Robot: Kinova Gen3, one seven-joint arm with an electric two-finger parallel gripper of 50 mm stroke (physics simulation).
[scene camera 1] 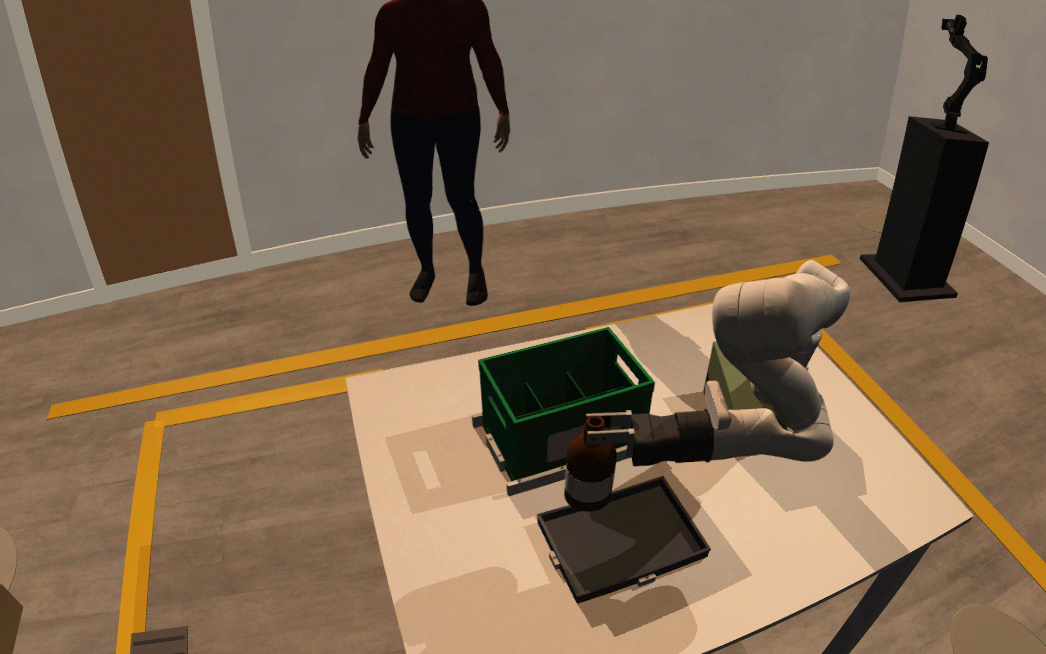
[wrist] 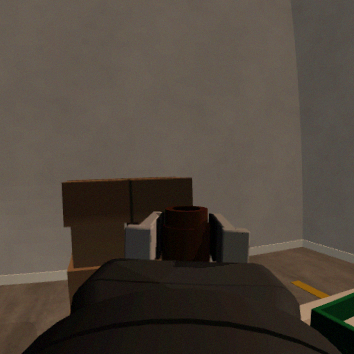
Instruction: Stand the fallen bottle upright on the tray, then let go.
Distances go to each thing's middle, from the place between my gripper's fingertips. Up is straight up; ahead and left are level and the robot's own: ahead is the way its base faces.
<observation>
I see the brown bottle (scene camera 1: 590,469) 60 mm below my hand and 10 mm behind it.
</observation>
